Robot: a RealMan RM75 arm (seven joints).
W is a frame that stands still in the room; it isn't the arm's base.
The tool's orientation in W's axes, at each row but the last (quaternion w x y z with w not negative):
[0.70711, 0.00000, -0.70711, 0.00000]
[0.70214, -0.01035, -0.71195, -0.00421]
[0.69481, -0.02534, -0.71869, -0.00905]
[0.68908, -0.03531, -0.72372, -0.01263]
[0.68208, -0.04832, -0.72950, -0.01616]
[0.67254, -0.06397, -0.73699, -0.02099]
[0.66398, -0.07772, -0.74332, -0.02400]
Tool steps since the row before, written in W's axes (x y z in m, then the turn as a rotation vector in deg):
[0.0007, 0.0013, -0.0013, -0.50, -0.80, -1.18]
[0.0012, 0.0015, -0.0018, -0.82, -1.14, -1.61]
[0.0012, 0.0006, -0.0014, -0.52, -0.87, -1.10]
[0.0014, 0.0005, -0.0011, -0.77, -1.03, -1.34]
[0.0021, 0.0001, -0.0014, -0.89, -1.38, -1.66]
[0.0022, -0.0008, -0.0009, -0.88, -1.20, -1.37]
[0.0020, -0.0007, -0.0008, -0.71, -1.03, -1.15]
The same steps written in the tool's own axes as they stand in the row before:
[-0.0013, 0.0013, -0.0007, -1.18, -0.80, 0.50]
[-0.0018, 0.0015, -0.0011, -1.61, -1.14, 0.82]
[-0.0014, 0.0007, -0.0011, -1.10, -0.87, 0.51]
[-0.0011, 0.0006, -0.0013, -1.34, -1.04, 0.77]
[-0.0015, 0.0004, -0.0020, -1.66, -1.38, 0.88]
[-0.0011, -0.0005, -0.0022, -1.36, -1.22, 0.86]
[-0.0011, -0.0003, -0.0020, -1.15, -1.04, 0.69]

